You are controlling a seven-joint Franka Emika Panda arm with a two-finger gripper.
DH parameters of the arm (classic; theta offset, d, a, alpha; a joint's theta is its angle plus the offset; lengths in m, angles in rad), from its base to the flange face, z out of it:
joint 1: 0 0.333 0 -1.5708
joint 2: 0 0 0 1.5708
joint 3: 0 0.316 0.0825 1.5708
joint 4: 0 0 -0.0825 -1.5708
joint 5: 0 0.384 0 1.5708
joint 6: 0 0 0.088 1.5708
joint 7: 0 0.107 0 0
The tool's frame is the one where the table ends.
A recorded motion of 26 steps. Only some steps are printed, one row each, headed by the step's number.
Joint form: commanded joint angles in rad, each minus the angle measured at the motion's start. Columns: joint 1, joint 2, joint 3, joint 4, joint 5, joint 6, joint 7.
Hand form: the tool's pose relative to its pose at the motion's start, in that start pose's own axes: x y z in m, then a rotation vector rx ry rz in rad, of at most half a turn. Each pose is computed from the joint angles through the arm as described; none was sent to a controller.
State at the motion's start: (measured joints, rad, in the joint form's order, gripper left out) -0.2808 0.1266 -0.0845 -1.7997 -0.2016 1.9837 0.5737
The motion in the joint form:
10: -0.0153 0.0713 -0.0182 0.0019 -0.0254 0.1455 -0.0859
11: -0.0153 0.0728 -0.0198 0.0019 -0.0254 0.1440 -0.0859
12: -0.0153 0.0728 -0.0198 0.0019 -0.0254 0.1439 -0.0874
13: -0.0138 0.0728 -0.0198 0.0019 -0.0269 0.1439 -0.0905
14: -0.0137 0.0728 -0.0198 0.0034 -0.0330 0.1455 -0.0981
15: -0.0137 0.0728 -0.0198 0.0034 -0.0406 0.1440 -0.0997
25: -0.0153 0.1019 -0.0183 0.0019 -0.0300 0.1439 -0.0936
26: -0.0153 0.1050 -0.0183 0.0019 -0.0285 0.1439 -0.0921
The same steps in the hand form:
10: 0.0239 -0.0007 0.0327 0.0118 0.0750 -0.0803
11: 0.0242 0.0000 0.0339 0.0098 0.0724 -0.0791
12: 0.0242 0.0000 0.0339 0.0097 0.0723 -0.0806
13: 0.0238 -0.0008 0.0338 0.0087 0.0732 -0.0859
14: 0.0244 -0.0007 0.0329 0.0052 0.0786 -0.0964
15: 0.0244 -0.0004 0.0330 -0.0013 0.0805 -0.1018
25: 0.0238 -0.0049 0.0518 -0.0073 0.0495 -0.0967
26: 0.0237 -0.0053 0.0537 -0.0077 0.0462 -0.0951

